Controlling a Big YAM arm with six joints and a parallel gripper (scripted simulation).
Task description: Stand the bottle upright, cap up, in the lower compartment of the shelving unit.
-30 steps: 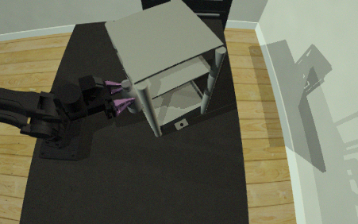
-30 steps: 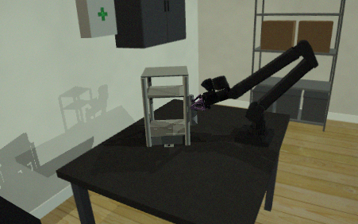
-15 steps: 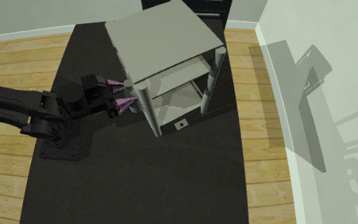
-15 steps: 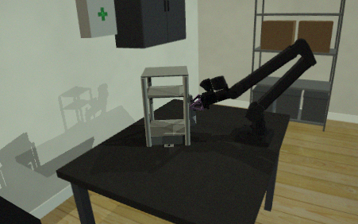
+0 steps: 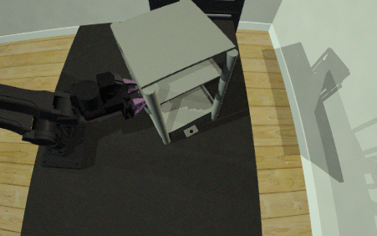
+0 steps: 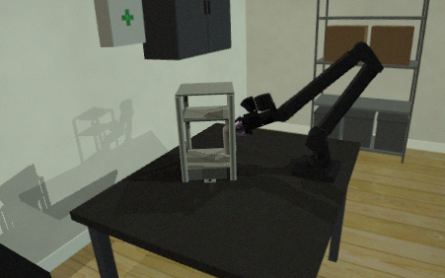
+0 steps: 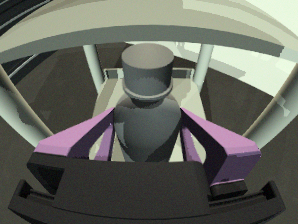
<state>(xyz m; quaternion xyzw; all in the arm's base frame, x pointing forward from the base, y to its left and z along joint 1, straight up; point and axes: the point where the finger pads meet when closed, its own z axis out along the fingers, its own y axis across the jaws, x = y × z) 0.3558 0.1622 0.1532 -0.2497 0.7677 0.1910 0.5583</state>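
The shelving unit is 7 cm ahead of my hand, 5 cm to the left of it and 1 cm above it. Also, from my hand: grey bottle: right at my hand.
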